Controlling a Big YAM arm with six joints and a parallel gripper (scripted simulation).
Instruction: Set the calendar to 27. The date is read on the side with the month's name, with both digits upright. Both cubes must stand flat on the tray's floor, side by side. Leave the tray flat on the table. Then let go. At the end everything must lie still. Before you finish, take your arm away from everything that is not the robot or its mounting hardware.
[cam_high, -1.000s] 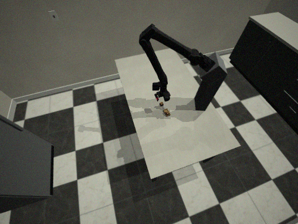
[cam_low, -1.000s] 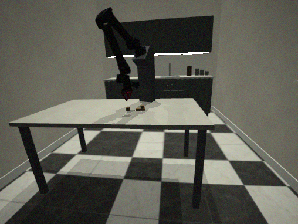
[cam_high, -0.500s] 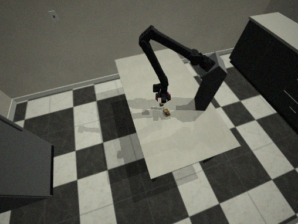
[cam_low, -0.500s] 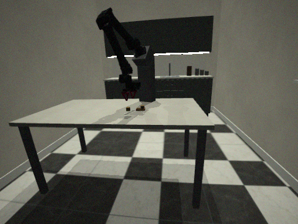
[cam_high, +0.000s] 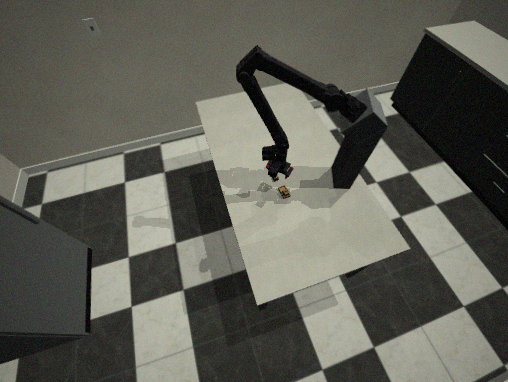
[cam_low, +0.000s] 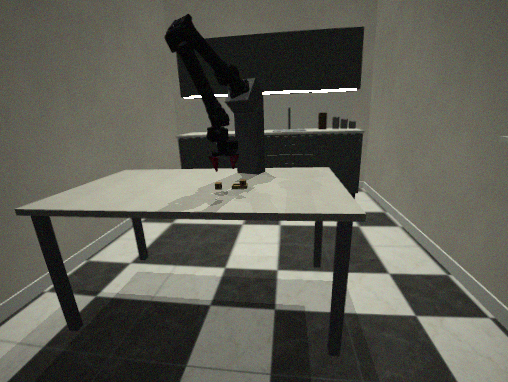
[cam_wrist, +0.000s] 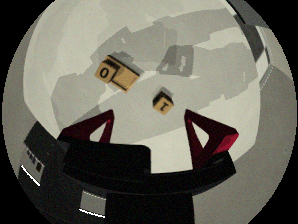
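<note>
My gripper is now 10 cm above the wooden tray and 7 cm to the right of it.
</note>
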